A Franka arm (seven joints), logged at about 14 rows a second.
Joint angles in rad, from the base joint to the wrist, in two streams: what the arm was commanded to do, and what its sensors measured. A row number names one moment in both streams.
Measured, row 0:
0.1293, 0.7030, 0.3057, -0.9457, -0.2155, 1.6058, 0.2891
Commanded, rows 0 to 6:
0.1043, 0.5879, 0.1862, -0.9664, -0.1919, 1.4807, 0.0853
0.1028, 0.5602, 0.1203, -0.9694, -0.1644, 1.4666, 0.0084
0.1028, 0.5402, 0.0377, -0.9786, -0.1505, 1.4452, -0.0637
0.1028, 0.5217, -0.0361, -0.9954, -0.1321, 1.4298, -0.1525
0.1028, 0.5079, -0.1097, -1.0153, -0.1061, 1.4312, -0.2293
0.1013, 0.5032, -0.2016, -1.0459, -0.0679, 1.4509, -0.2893
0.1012, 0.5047, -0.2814, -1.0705, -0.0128, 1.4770, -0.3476
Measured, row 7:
0.0960, 0.5398, -0.1530, -0.9806, -0.0896, 1.4379, -0.2345
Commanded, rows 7 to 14:
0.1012, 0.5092, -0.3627, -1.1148, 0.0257, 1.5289, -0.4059
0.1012, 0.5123, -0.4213, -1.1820, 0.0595, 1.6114, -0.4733
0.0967, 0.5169, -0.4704, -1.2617, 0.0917, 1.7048, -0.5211
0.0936, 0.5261, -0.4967, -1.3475, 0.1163, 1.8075, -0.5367
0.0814, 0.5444, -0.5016, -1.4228, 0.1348, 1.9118, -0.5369
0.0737, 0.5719, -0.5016, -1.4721, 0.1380, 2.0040, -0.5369
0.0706, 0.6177, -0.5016, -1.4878, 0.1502, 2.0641, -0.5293
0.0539, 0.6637, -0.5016, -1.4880, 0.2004, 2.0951, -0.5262
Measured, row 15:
0.0514, 0.6148, -0.4958, -1.4546, 0.1412, 2.0210, -0.5262
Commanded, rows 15 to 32:
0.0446, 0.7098, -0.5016, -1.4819, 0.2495, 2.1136, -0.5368
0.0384, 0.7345, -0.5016, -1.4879, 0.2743, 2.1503, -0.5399
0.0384, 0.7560, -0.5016, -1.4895, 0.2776, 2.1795, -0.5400
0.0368, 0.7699, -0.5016, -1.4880, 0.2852, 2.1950, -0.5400
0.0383, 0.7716, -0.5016, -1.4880, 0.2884, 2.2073, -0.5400
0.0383, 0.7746, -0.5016, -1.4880, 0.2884, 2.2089, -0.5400
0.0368, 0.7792, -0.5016, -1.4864, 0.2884, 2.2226, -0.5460
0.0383, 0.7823, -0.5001, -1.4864, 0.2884, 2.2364, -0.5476
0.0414, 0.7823, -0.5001, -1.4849, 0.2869, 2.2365, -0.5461
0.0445, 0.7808, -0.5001, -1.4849, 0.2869, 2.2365, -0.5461
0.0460, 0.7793, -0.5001, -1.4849, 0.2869, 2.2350, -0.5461
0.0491, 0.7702, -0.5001, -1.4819, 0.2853, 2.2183, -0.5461
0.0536, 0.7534, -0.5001, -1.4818, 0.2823, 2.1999, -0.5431
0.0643, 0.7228, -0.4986, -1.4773, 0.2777, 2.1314, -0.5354
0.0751, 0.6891, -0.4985, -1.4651, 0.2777, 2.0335, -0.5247
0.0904, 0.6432, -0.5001, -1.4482, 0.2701, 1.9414, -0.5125
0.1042, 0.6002, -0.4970, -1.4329, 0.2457, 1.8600, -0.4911
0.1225, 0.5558, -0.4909, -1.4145, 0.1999, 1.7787, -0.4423
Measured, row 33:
0.0927, 0.6756, -0.5013, -1.4152, 0.2526, 1.9211, -0.5073
